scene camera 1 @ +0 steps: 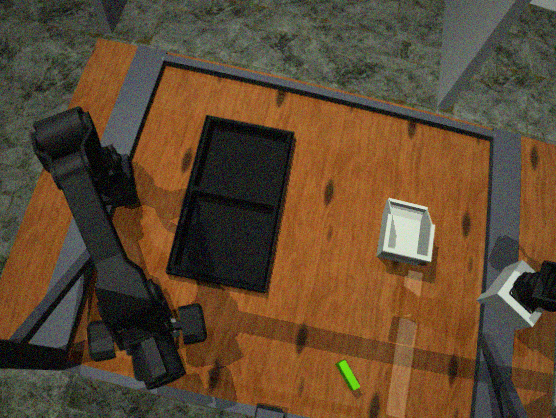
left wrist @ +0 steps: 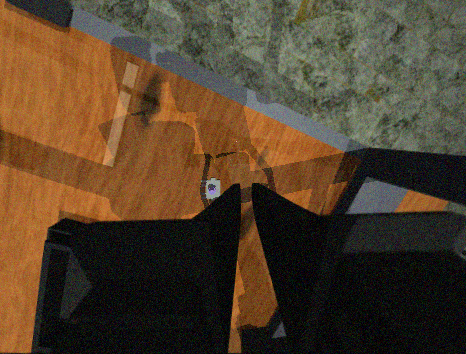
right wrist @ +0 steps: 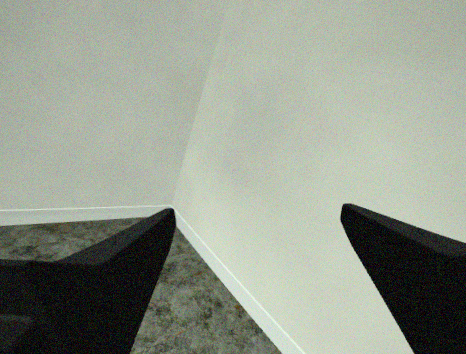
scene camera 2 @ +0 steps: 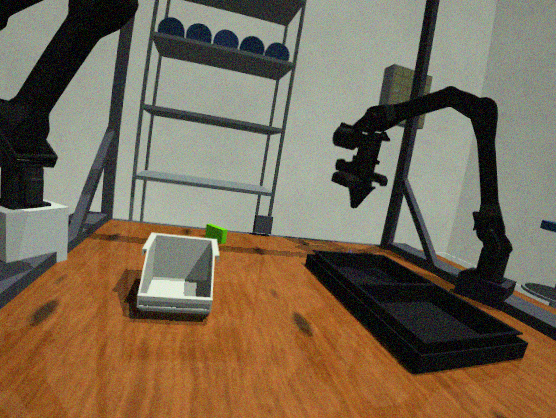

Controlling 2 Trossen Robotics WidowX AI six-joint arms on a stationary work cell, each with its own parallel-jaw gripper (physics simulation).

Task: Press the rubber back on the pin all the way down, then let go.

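Frame: origin at the left arm's base, x right, y down, z ahead, level; millimetres.
Where they show: left gripper, fingertip midpoint: point(left wrist: 245, 190) point(scene camera 2: 353, 207); right gripper, fingertip midpoint: point(right wrist: 257, 214); left arm's base at its link origin: point(scene camera 1: 106, 178) point(scene camera 2: 488, 276); right arm's base at its link origin: point(scene camera 1: 527, 292) point(scene camera 2: 21, 203).
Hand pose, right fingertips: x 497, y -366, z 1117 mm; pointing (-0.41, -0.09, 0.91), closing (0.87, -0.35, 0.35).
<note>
Things, the pixels of their top centre, and the offset from my right fingertips. "*": a spot on its surface instead.
- tiny purple dot at a spot on its surface: point(scene camera 2: 350, 251) * dy +405, dx -172, dz -1032 mm
- black two-compartment tray at its top centre: point(scene camera 2: 397, 283) point(scene camera 1: 233, 195) dy +377, dx -409, dz -857 mm
- white open bin at a spot on its surface: point(scene camera 2: 148, 265) * dy +365, dx -244, dz -466 mm
- green block at its top centre: point(scene camera 1: 349, 375) point(scene camera 2: 216, 226) dy +379, dx +6, dz -710 mm
A small grey pin base with a purple rubber point(left wrist: 212, 189) on top stands on the wooden table near its edge; in scene camera 2 it is only a tiny purple dot point(scene camera 2: 350, 251) behind the black tray. My left gripper point(left wrist: 245, 190) point(scene camera 2: 356, 203) is shut with nothing between the fingers. It hangs well above the table, and in the left wrist view the pin shows just left of the fingertips. The left arm point(scene camera 1: 131, 298) covers the pin in scene camera 1. My right gripper point(right wrist: 257, 214) is open and empty and faces a bare wall.
A black two-compartment tray point(scene camera 1: 193, 182) point(scene camera 2: 326, 265) lies beside the pin. A white open bin point(scene camera 1: 386, 232) point(scene camera 2: 148, 265) and a green block point(scene camera 1: 348, 374) point(scene camera 2: 217, 232) sit further off. A shelf rack point(scene camera 2: 210, 119) and a frame post point(scene camera 2: 394, 224) stand behind the table.
</note>
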